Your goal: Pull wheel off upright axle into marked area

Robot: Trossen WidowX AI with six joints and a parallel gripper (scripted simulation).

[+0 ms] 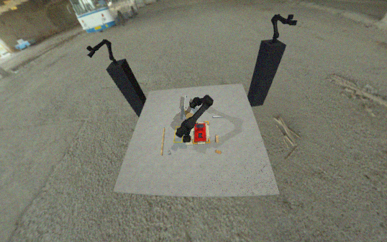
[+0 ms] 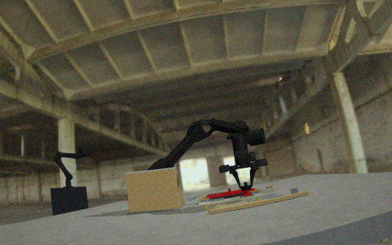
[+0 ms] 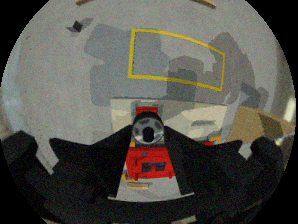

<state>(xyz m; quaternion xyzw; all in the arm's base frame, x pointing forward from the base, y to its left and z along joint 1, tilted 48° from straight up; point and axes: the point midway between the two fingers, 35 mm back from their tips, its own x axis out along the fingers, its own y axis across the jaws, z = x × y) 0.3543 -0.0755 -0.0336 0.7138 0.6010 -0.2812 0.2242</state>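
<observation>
Now: gripper tip right at the black wheel. Also, from my gripper tip: grey bit (12 cm ahead, 19 cm to the right, 3 cm below); wooden stick (2 cm behind, 26 cm to the right, 3 cm below); grey bar (21 cm behind, 32 cm to the left, 3 cm below).
</observation>
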